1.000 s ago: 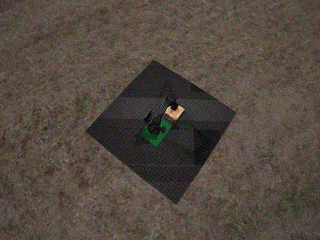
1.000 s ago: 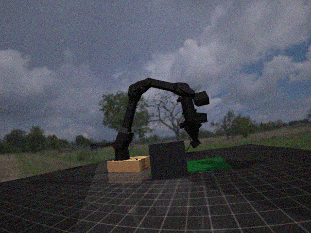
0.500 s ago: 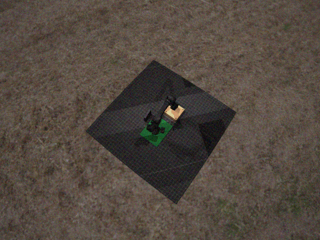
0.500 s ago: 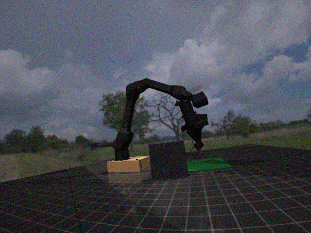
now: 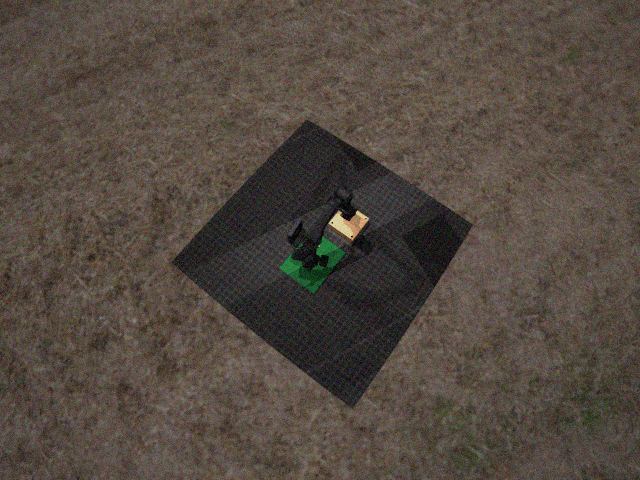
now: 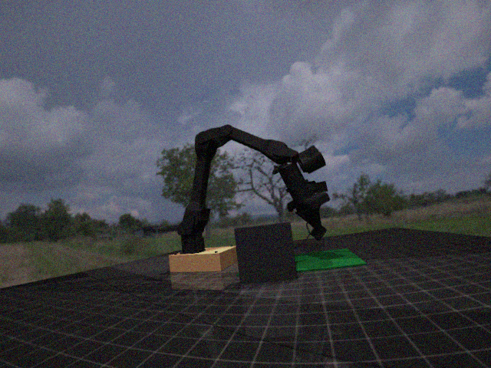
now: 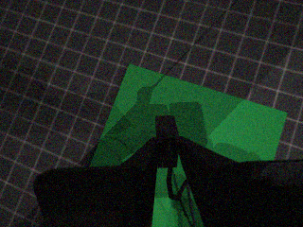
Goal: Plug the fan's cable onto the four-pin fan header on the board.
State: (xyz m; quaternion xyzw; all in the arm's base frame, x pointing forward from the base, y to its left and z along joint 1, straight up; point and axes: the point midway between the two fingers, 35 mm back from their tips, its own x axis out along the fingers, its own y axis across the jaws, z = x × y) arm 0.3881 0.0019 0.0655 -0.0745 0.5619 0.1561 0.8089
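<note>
Now: the green board 100 mm below my gripper tip, 60 mm behind it and 30 mm to the right of it. Round my gripper tip: pale four-pin fan header: 150 mm behind, 90 mm below, 60 mm to the right; black fan plug: 10 mm below; black fan: 190 mm to the right, 140 mm behind, 30 mm below.
</note>
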